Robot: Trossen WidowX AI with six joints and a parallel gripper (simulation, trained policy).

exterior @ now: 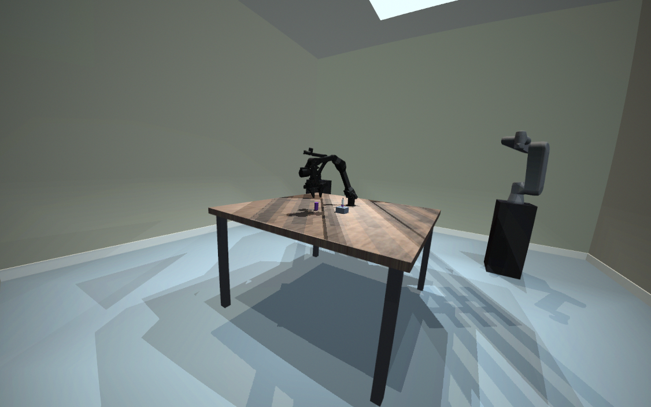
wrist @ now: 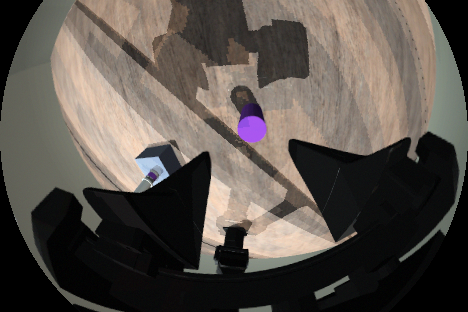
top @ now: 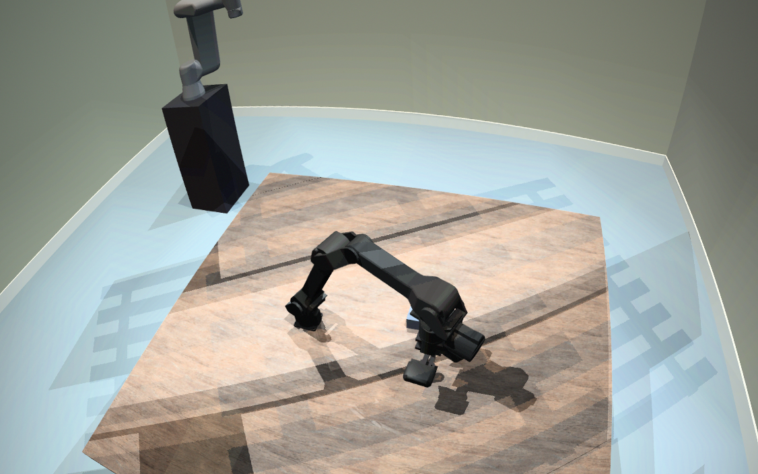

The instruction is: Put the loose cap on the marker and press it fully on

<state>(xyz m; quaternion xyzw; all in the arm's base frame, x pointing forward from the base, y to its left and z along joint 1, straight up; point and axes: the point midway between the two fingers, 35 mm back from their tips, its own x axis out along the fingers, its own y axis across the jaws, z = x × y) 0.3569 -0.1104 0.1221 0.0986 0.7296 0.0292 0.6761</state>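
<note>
Now: gripper tip 6 cm above the purple cap. From my gripper tip the other things lie so: grey holder block: 18 cm to the left, 7 cm below, 6 cm behind.
</note>
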